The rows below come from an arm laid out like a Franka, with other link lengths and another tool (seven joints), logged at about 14 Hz.
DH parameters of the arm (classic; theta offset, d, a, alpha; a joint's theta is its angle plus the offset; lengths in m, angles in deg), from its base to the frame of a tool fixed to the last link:
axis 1: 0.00 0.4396 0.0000 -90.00
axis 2: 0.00 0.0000 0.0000 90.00
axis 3: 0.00 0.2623 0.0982 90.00
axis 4: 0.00 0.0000 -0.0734 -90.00
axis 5: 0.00 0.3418 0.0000 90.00
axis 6: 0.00 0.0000 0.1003 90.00
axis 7: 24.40 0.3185 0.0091 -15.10
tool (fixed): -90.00 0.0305 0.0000 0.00
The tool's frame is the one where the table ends.
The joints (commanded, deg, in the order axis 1, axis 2, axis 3, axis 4, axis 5, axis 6, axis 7), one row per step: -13.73, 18.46, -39.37, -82.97, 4.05, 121.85, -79.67; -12.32, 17.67, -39.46, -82.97, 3.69, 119.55, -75.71; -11.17, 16.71, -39.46, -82.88, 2.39, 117.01, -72.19; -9.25, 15.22, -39.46, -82.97, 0.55, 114.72, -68.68; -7.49, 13.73, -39.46, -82.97, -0.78, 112.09, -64.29; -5.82, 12.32, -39.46, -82.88, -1.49, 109.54, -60.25
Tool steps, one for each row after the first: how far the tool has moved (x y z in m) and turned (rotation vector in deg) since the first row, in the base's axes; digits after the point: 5 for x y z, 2 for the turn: 0.00391, 0.01737, -0.00079, 1.98, -0.60, -2.53; 0.00181, 0.03136, 0.00056, 3.32, -0.29, -4.81; 0.00448, 0.04940, 0.00697, 4.06, -0.07, -6.34; 0.00509, 0.06807, 0.01267, 5.36, -0.32, -8.99; 0.00662, 0.08741, 0.01825, 6.88, -0.83, -11.46
